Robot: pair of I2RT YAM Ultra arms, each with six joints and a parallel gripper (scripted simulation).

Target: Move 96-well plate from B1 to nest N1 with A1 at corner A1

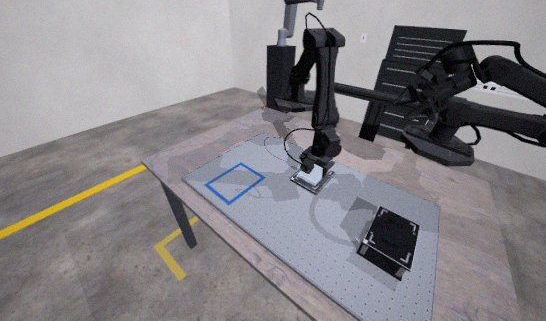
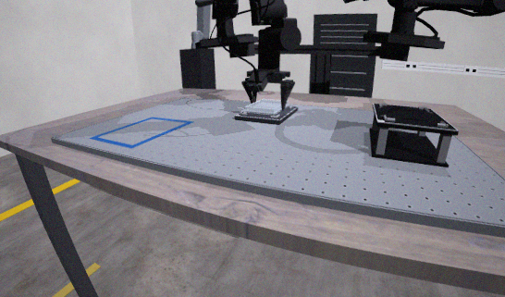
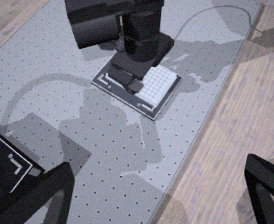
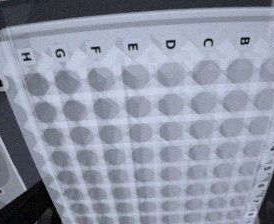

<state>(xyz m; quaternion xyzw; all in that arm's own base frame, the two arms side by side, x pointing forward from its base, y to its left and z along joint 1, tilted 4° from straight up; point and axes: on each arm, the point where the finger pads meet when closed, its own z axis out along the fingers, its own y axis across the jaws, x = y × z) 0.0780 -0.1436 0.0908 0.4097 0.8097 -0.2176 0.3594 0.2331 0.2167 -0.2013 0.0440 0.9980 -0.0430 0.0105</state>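
My right gripper is now right at the white 96-well plate.
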